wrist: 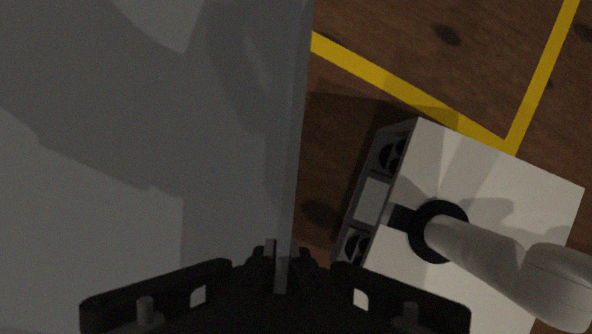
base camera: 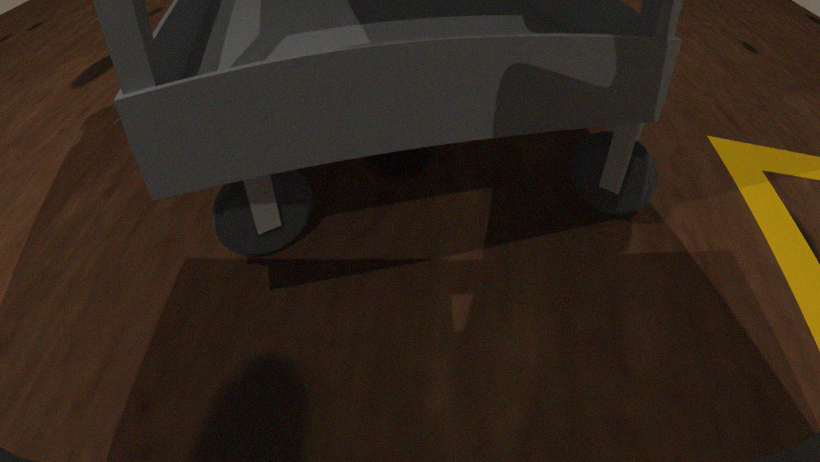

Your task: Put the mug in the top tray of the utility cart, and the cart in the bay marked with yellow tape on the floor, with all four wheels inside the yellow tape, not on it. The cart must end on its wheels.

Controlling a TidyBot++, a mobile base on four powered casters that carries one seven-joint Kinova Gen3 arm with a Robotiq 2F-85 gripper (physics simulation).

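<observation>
The grey utility cart stands upright in front of my base. In the base view its near wheels, one on the left and one on the right, are on the floor left of the yellow tape, outside the bay. My gripper is at the edge of the cart's top tray, shut on the thin tray wall, which runs between the fingertips. The mug does not show in either view. The far wheels are mostly hidden.
In the wrist view my base's white top and the arm are right of the cart, with a narrow strip of brown floor between. A corner of the bay's tape lies close beyond the base.
</observation>
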